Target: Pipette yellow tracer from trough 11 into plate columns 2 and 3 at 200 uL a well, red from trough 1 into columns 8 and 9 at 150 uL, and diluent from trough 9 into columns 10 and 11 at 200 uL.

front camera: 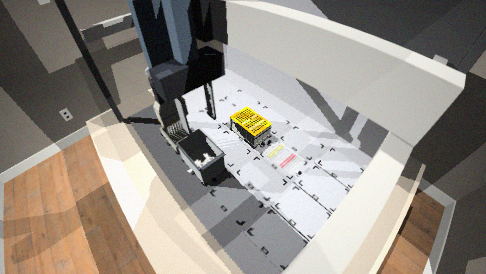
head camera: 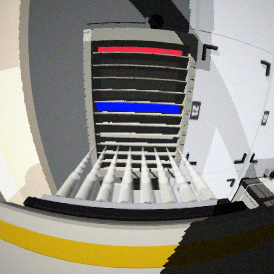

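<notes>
The pipetting head (front camera: 166,111) is low over the trough rack (front camera: 171,144) (head camera: 89,100) at the left of the deck. Eight white tips (head camera: 127,175) hang from it and cross the rack's near troughs in the head view; their depth and any liquid there cannot be told. A red strip (head camera: 140,50) fills the far trough, and a blue strip (head camera: 137,107) shows nearer. The plate (front camera: 282,155) has yellow wells (front camera: 275,151) and red wells (front camera: 288,160) in the front view. The plate gripper (front camera: 200,124) hangs beside the head, its fingers apart and empty.
A waste bin (front camera: 214,164) with white tips in it stands right beside the trough rack. A yellow tip rack (front camera: 250,121) stands behind the plate. Pale frame beams (front camera: 350,55) cross the upper right. A dark part (head camera: 257,192) shows at the head view's right edge.
</notes>
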